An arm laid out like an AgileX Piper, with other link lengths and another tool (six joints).
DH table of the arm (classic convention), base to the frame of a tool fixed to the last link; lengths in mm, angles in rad. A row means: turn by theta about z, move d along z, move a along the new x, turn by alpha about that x. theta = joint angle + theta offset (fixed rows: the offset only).
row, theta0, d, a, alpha
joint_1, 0, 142.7, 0, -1.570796
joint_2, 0.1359, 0, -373.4, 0
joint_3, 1.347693, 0, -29.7, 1.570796
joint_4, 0, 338.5, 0, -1.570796
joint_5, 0, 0, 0, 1.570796
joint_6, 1.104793, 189.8, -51, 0.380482
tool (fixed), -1.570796, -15.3, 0, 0
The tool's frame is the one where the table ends.
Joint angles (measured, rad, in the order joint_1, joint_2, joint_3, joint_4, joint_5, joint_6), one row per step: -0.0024 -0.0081 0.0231 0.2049 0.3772 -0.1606; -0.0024 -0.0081 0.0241 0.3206 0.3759 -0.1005; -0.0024 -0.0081 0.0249 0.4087 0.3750 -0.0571; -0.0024 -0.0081 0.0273 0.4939 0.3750 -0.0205; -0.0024 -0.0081 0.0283 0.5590 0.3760 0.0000; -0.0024 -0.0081 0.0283 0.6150 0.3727 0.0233
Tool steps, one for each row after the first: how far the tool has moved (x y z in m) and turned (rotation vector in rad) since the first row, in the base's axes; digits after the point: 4 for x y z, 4 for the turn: -0.0004 0.0035 -0.0063 0.1727 0.0051 -0.0094; -0.0007 0.0069 -0.0109 0.3019 0.0105 -0.0156; -0.0009 0.0110 -0.0157 0.4217 0.0188 -0.0199; -0.0011 0.0145 -0.0186 0.5061 0.0250 -0.0206; -0.0013 0.0173 -0.0201 0.5842 0.0267 -0.0238
